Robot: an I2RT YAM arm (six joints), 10 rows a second.
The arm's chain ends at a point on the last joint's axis. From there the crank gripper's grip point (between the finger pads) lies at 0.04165 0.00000 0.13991 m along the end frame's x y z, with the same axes.
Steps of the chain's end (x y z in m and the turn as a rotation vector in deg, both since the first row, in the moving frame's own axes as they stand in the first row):
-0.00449 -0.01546 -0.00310 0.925 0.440 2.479
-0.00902 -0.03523 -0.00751 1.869 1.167 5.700
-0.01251 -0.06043 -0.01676 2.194 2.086 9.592
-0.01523 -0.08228 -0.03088 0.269 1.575 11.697
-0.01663 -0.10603 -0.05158 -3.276 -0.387 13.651
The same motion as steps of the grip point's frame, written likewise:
-0.00341 -0.01589 -0.00343 0.925 0.440 2.479
-0.00616 -0.03549 -0.00839 1.869 1.167 5.700
-0.00760 -0.05837 -0.01833 2.194 2.086 9.592
-0.01222 -0.07410 -0.03205 0.269 1.575 11.697
-0.01969 -0.08839 -0.05181 -3.276 -0.387 13.651

